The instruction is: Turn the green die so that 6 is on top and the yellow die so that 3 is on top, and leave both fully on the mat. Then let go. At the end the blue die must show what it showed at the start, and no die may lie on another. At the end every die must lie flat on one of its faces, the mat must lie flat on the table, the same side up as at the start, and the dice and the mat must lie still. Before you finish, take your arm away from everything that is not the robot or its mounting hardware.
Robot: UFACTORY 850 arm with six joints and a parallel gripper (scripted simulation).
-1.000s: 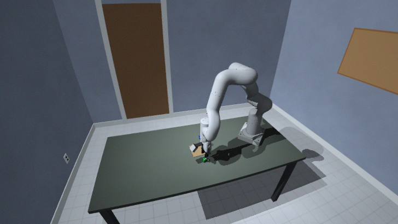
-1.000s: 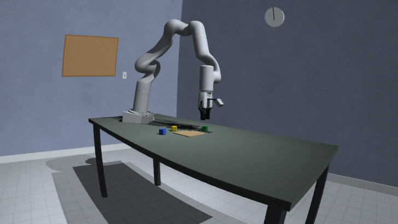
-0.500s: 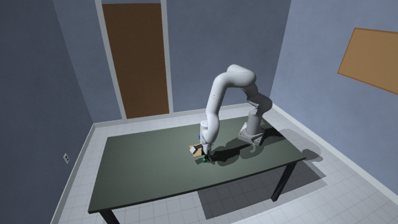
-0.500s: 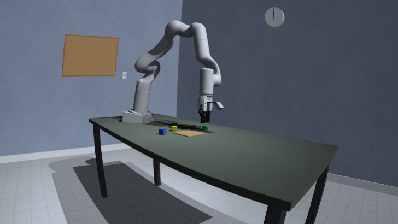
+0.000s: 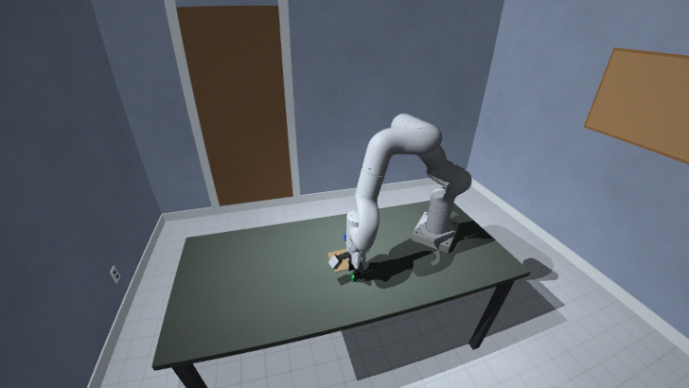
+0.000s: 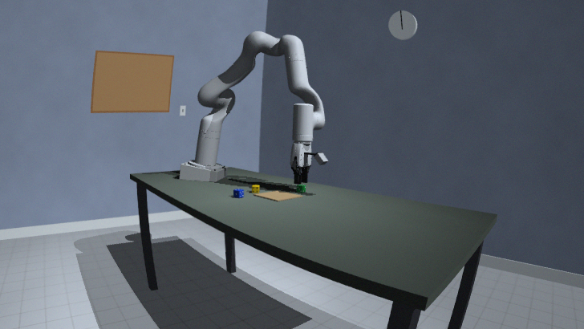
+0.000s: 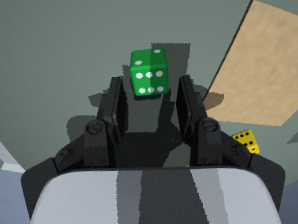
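My hand is 40 mm above the green die. Also, from my hand: tan mat (20 mm behind, 140 mm to the right, 60 mm below); then yellow die (120 mm behind, 150 mm to the right, 40 mm below); then blue die (110 mm behind, 270 mm to the right, 40 mm below).
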